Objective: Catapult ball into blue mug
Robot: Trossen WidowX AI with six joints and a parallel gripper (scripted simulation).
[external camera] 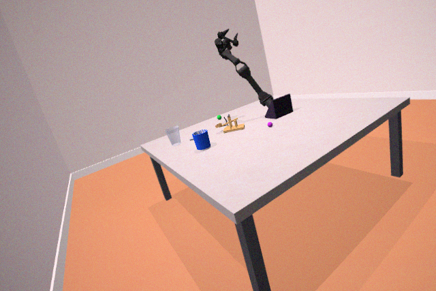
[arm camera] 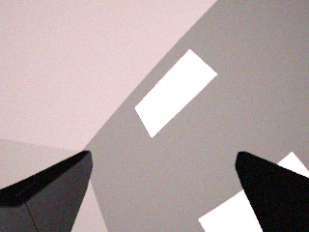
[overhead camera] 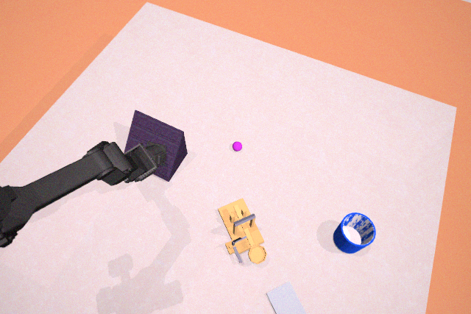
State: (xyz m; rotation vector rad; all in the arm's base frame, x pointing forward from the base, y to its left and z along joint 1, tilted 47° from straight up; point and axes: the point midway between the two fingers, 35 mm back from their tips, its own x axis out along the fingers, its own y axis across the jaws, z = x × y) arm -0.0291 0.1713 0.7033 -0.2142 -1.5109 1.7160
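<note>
Right now the wooden catapult is 630 mm below my gripper tip, 470 mm ahead of it and 240 mm to the left of it. Also, from my gripper tip: purple ball (660 mm below, 520 mm to the left, 360 mm ahead); then green ball (660 mm below, 270 mm ahead, 110 mm to the right); then grey flat piece (670 mm below, 640 mm ahead, 110 mm to the left).
</note>
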